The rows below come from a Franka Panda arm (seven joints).
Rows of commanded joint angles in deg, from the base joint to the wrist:
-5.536, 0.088, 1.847, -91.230, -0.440, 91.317, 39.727
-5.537, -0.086, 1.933, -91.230, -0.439, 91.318, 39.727
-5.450, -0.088, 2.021, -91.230, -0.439, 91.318, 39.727
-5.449, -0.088, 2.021, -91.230, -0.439, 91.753, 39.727
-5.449, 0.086, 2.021, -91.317, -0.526, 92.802, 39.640
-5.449, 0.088, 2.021, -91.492, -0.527, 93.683, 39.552
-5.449, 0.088, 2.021, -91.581, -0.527, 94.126, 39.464
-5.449, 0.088, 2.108, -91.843, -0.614, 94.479, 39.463
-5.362, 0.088, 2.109, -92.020, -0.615, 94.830, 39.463
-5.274, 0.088, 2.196, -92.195, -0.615, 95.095, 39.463
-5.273, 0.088, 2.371, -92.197, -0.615, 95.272, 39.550
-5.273, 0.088, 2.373, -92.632, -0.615, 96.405, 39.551
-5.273, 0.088, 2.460, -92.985, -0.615, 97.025, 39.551
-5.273, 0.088, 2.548, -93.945, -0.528, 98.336, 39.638
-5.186, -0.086, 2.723, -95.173, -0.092, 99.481, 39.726
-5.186, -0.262, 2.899, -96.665, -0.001, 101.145, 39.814
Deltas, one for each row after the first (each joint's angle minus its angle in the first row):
-0.001, -0.174, 0.086, 0.000, 0.001, 0.001, 0.000
0.086, -0.176, 0.174, 0.000, 0.001, 0.001, 0.000
0.087, -0.176, 0.174, 0.000, 0.001, 0.436, 0.000
0.087, -0.002, 0.174, -0.087, -0.086, 1.485, -0.087
0.087, 0.000, 0.174, -0.262, -0.087, 2.366, -0.175
0.087, 0.000, 0.174, -0.351, -0.087, 2.809, -0.263
0.087, 0.000, 0.261, -0.613, -0.174, 3.162, -0.264
0.174, 0.000, 0.262, -0.790, -0.175, 3.513, -0.264
0.262, 0.000, 0.349, -0.965, -0.175, 3.778, -0.264
0.263, 0.000, 0.524, -0.967, -0.175, 3.955, -0.177
0.263, 0.000, 0.526, -1.402, -0.175, 5.088, -0.176
0.263, 0.000, 0.613, -1.755, -0.175, 5.708, -0.176
0.263, 0.000, 0.701, -2.715, -0.088, 7.019, -0.089
0.350, -0.174, 0.876, -3.943, 0.348, 8.164, -0.001
0.350, -0.350, 1.052, -5.435, 0.439, 9.828, 0.087

